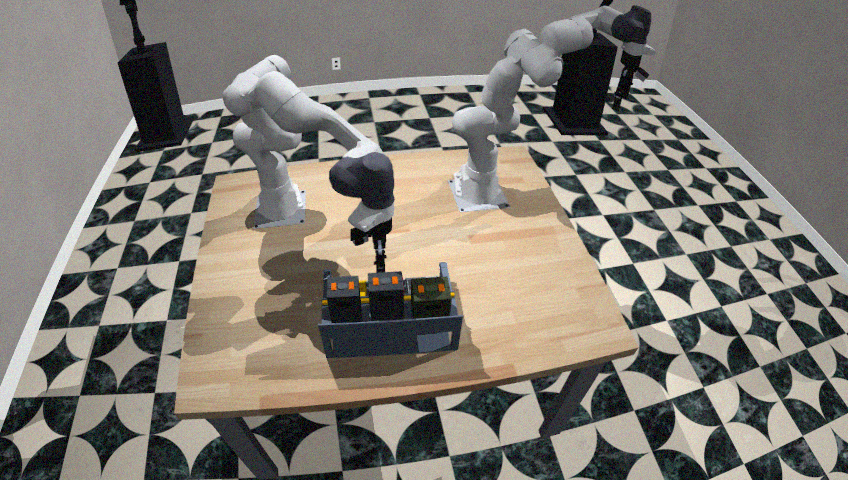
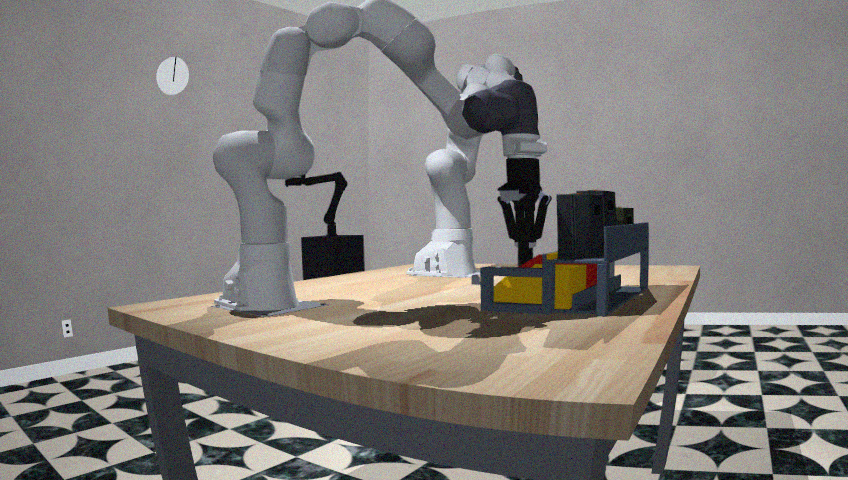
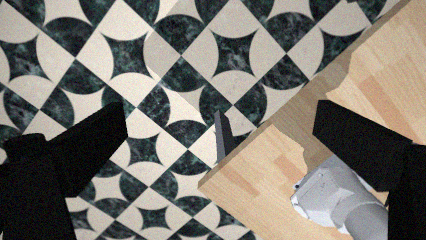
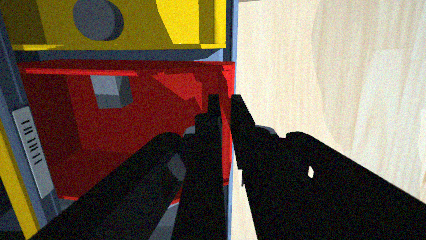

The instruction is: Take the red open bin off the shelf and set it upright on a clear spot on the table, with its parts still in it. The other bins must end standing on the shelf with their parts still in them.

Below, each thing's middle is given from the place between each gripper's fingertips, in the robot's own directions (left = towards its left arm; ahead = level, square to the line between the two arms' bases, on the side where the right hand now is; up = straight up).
Now: right hand 8 cm short of the red bin (image 4: 82, 144), 1 cm to the right of it and 3 cm above it. From my right hand the other things lie so: green box (image 1: 430, 297) 19 cm ahead, 12 cm to the left, 6 cm above; then blue-grey shelf (image 2: 620, 241) 11 cm ahead, 1 cm to the left, 2 cm below; then yellow bin (image 2: 510, 289) 8 cm ahead, 10 cm to the right, 5 cm below.
Now: the green box 85 cm to the right of my left hand (image 1: 619, 103), 65 cm ahead of it and 26 cm below it. The rest, counted from my left hand: red bin 96 cm to the right, 55 cm ahead, 36 cm below; blue-grey shelf 96 cm to the right, 58 cm ahead, 35 cm below; yellow bin 107 cm to the right, 55 cm ahead, 37 cm below.
